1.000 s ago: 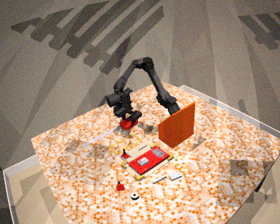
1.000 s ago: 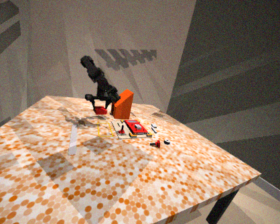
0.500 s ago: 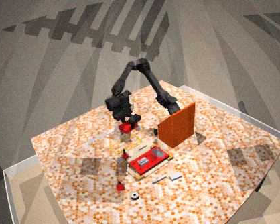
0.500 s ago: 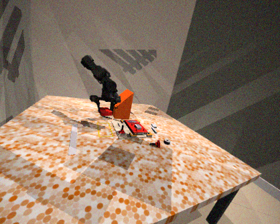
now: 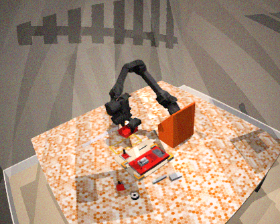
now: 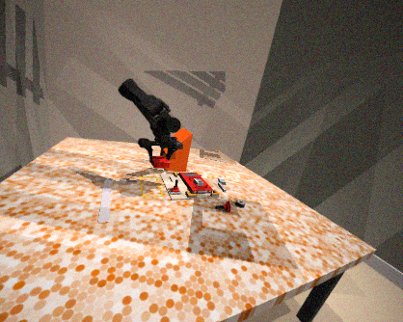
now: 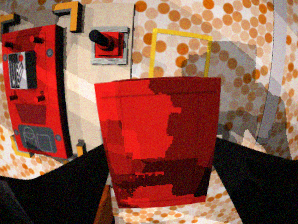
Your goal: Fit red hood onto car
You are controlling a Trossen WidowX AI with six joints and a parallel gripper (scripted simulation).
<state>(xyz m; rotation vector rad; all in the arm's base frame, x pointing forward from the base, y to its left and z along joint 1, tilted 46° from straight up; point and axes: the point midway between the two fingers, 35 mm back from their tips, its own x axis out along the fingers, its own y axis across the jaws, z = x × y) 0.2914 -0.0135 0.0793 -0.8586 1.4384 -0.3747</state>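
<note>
The grey engine block lies 20 cm to the left of my gripper tip, 9 cm below it and 2 cm ahead of it. The rest, counted from my gripper tip: red hood (1 cm above); then dark wheel (36 cm to the left, 17 cm ahead, 10 cm below); then white strip (19 cm to the right, 12 cm ahead, 11 cm below).
</note>
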